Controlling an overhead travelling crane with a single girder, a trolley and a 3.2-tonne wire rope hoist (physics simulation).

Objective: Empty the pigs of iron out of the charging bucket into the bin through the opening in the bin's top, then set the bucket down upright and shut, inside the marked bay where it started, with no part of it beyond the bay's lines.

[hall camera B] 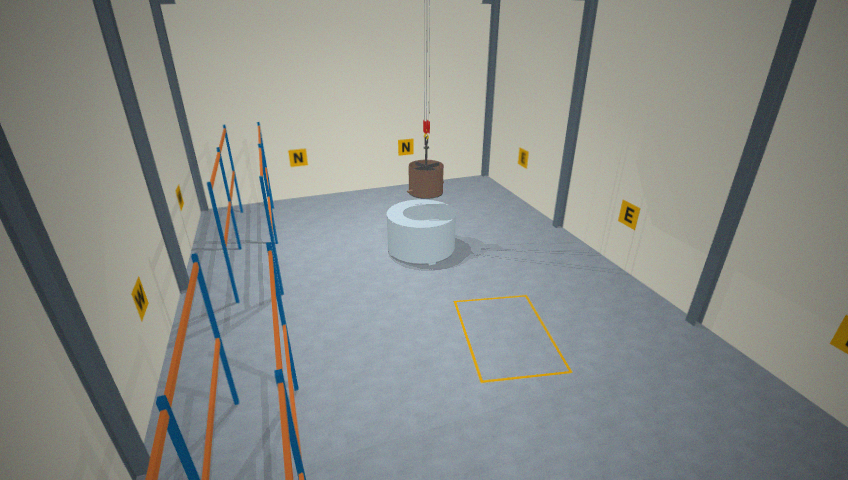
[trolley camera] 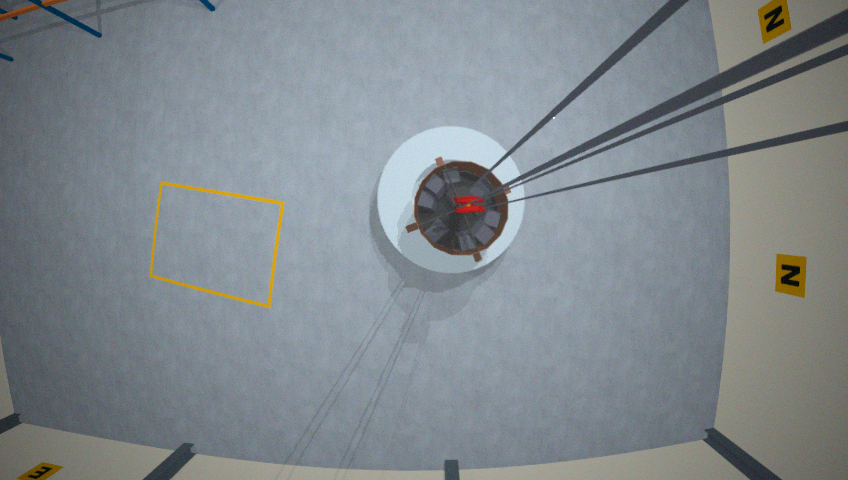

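The brown charging bucket [hall camera B: 426,183] [trolley camera: 473,165] hangs upright from the hook [hall camera B: 426,137] [trolley camera: 468,205] on the hoist ropes. Grey pigs of iron [trolley camera: 425,202] lie in a ring inside it. The pale blue round bin [hall camera B: 420,245] [trolley camera: 397,175] stands on the floor under the bucket, and a gap shows between them in the hall view. In the trolley view the bucket covers most of the bin's opening and sits toward the lower right of the bin's top. The bucket's bottom is not visible from below. The yellow-lined bay [hall camera B: 468,342] [trolley camera: 156,229] lies apart from the bin.
Blue and orange racks [hall camera B: 221,237] [trolley camera: 71,20] stand along the west wall. Dark steel columns [hall camera B: 574,113] [trolley camera: 451,469] stand along the walls. The bucket's shadow falls across the bin's top and the floor beside it.
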